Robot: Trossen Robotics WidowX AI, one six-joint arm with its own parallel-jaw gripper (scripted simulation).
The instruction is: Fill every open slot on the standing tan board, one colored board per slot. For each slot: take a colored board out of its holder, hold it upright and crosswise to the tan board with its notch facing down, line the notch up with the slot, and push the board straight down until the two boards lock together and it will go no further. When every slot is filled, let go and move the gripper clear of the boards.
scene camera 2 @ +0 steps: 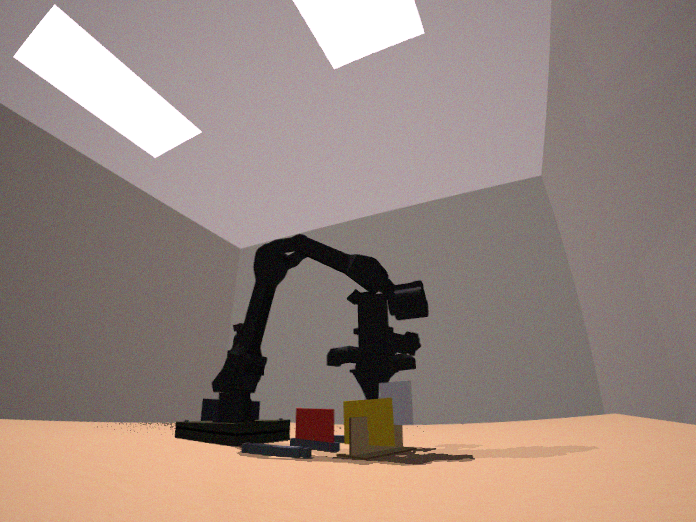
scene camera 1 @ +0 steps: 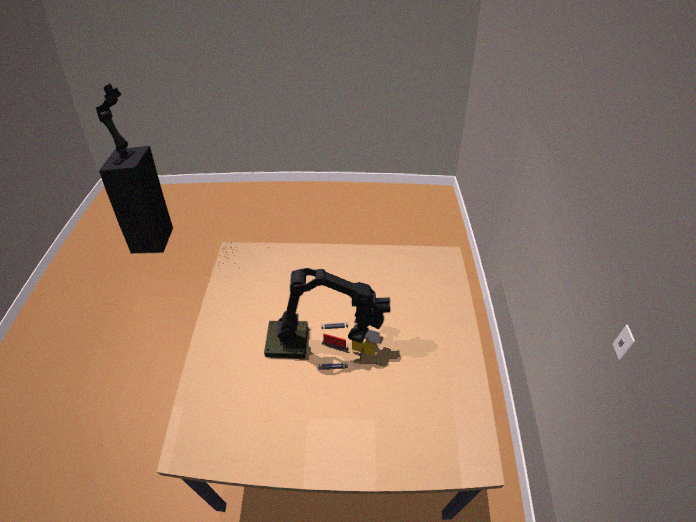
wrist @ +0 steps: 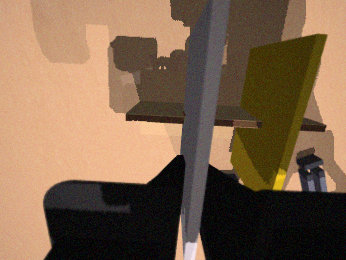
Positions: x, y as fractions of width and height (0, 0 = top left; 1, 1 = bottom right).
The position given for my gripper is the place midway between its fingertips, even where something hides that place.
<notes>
My gripper (scene camera 2: 0.54, 0.78) holds a grey board (scene camera 2: 0.58, 0.75). Further things: a yellow board (scene camera 2: 0.55, 0.79) and a red board (scene camera 2: 0.46, 0.81).
The yellow board shows as well in the wrist view (wrist: 0.81, 0.29). My gripper is seen too in the wrist view (wrist: 0.54, 0.62). The wrist view misses the red board, which is hidden by my gripper.
</notes>
